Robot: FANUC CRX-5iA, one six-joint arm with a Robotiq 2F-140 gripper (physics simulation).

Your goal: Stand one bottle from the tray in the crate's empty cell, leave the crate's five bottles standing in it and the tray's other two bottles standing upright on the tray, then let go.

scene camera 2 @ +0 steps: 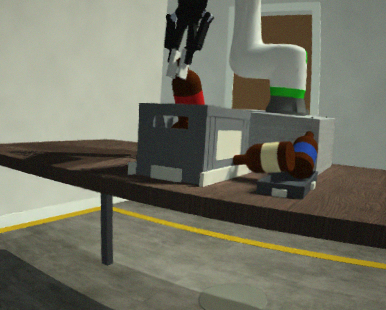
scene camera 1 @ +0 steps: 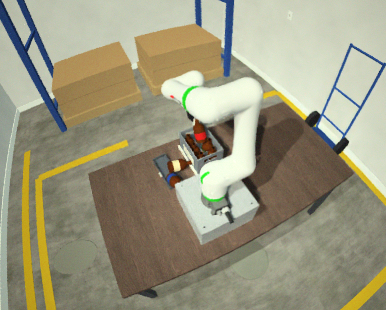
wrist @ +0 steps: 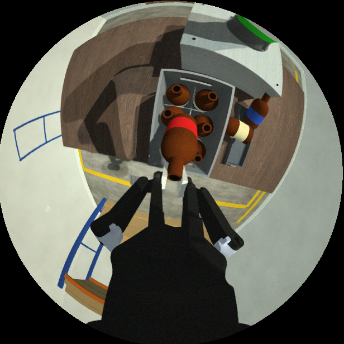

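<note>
A brown bottle with a red band is held by its neck, tilted, over the crate; its lower part is hidden behind the crate wall in scene camera 2. My gripper is shut on it. Several brown bottles stand in the crate, some partly hidden under the held one in the wrist view. A cream-banded bottle lies on its side at the tray. A blue-banded bottle leans tilted against it.
The arm's grey base box stands beside the crate and tray on the brown table. Cardboard boxes, blue rack posts and a blue hand truck stand beyond the table.
</note>
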